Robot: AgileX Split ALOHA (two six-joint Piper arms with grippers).
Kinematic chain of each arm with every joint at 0, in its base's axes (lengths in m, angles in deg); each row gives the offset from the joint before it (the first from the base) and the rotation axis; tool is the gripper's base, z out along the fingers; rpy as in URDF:
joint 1: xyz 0 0 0.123 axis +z
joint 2: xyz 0 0 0 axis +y
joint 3: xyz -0.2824 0 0.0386 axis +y
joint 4: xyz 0.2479 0 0.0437 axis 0.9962 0 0.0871
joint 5: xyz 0 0 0 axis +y
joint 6: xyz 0.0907 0 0.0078 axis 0.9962 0 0.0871
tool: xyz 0 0 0 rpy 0 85 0
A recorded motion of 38 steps. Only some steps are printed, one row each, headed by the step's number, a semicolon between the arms.
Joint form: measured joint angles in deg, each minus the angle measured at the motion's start. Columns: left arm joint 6, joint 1, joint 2, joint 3, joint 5, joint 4; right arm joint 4, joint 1, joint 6, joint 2, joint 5, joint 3.
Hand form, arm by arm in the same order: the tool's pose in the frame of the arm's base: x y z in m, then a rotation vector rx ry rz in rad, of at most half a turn. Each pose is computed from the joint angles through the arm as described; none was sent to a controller.
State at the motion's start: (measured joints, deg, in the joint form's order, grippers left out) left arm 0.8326 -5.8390 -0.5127 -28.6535 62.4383 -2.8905; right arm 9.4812 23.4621 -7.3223 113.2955 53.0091 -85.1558
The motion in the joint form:
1: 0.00 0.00 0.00 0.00 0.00 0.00; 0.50 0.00 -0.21 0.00 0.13 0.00
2: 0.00 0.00 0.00 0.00 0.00 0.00; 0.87 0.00 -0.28 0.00 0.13 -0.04
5: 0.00 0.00 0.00 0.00 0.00 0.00; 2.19 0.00 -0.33 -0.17 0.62 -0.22
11: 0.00 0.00 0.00 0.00 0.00 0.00; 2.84 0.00 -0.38 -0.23 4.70 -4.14
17: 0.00 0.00 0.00 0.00 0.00 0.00; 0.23 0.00 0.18 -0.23 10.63 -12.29
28: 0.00 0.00 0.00 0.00 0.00 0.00; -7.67 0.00 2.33 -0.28 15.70 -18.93
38: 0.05 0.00 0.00 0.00 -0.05 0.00; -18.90 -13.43 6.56 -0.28 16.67 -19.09
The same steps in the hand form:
1: -0.0079 -0.0033 0.2749 0.1237 2.0614 -0.1144; 0.3695 0.1741 0.2013 -0.6545 2.8396 0.2681
2: -0.0079 -0.0033 0.2749 0.1237 2.0614 -0.1144; 0.3694 0.1746 0.2015 -0.6515 2.8396 0.2762
5: -0.0079 -0.0033 0.2749 0.1237 2.0614 -0.1144; 0.3684 0.1761 0.2037 -0.6385 2.8450 0.3061
11: -0.0079 -0.0033 0.2749 0.1237 2.0614 -0.1144; 0.3717 0.1793 0.2209 -0.6513 2.8436 0.3305
17: -0.0079 -0.0033 0.2749 0.1237 2.0614 -0.1144; 0.3811 0.1804 0.2565 -0.6841 2.7968 0.2882
28: -0.0079 -0.0033 0.2749 0.1237 2.0614 -0.1144; 0.3885 0.1715 0.2856 -0.6897 2.7605 0.1135
38: -0.0078 -0.0033 0.2750 0.1245 2.0605 -0.1139; 0.4194 0.0600 0.2871 -0.3156 2.8171 -0.1967

